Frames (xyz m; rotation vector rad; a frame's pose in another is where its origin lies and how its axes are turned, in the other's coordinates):
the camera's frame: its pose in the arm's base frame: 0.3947 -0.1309 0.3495 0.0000 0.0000 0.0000
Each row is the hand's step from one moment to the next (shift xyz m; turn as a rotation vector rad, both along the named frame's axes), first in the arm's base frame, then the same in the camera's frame.
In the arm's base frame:
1: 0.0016 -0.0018 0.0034 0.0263 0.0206 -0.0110
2: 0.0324 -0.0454 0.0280 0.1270 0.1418 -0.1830
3: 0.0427 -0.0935 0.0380 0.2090 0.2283 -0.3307
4: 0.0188 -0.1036 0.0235 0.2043 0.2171 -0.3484
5: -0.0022 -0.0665 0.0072 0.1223 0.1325 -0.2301
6: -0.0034 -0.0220 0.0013 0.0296 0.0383 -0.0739
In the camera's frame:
1: 0.0016 -0.0018 0.0034 0.0263 0.0206 -0.0110
2: 0.0324 -0.0454 0.0280 0.1270 0.1418 -0.1830
3: 0.0427 -0.0935 0.0380 0.2090 0.2283 -0.3307
4: 0.0188 -0.1036 0.0235 0.2043 0.2171 -0.3484
5: -0.0022 -0.0665 0.0072 0.1223 0.1325 -0.2301
6: -0.0034 -0.0220 0.0013 0.0296 0.0383 -0.0739

